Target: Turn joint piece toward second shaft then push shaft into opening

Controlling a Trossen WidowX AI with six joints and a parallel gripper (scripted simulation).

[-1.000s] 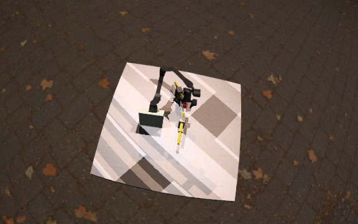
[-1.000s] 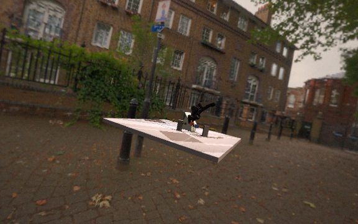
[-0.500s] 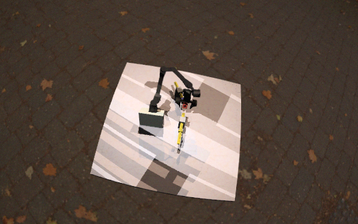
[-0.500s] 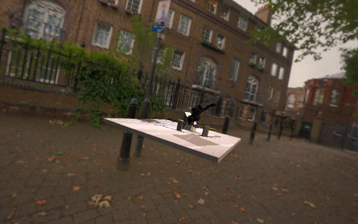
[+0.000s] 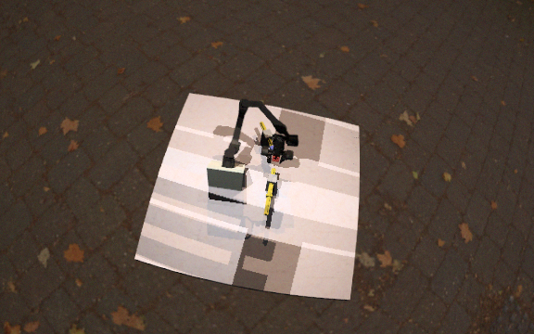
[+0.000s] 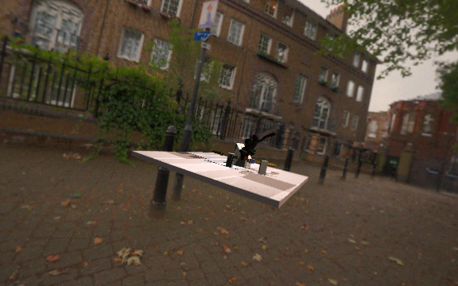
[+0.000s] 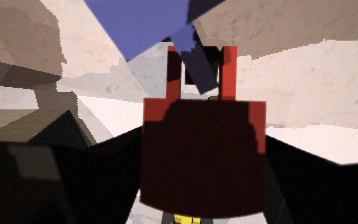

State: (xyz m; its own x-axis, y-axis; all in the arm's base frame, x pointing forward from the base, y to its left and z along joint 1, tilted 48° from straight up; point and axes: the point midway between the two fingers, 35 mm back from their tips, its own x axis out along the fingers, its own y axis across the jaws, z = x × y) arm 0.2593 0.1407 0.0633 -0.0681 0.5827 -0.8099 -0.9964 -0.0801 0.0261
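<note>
My gripper tip is now 30 mm below the red square joint piece and 20 mm to the right of it.
</note>
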